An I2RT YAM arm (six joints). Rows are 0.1 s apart.
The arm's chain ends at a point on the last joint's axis. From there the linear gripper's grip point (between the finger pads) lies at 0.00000 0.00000 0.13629 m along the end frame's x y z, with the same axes.
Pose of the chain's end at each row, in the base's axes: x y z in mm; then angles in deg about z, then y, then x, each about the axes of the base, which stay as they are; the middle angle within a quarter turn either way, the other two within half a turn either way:
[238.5 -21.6 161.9 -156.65 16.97 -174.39]
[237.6 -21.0 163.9 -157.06 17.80 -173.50]
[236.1 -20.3 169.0 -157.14 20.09 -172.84]
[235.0 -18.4 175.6 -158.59 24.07 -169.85]
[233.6 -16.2 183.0 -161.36 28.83 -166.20]
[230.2 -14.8 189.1 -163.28 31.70 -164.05]
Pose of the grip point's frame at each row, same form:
[278.3 -8.9 32.2 -156.65 16.97 -174.39]
[279.3 -6.3 35.0 -157.06 17.80 -173.50]
[282.9 -4.3 42.0 -157.14 20.09 -172.84]
[290.6 3.5 53.1 -158.59 24.07 -169.85]
[299.3 12.3 67.0 -161.36 28.83 -166.20]
[301.8 17.1 77.6 -163.28 31.70 -164.05]

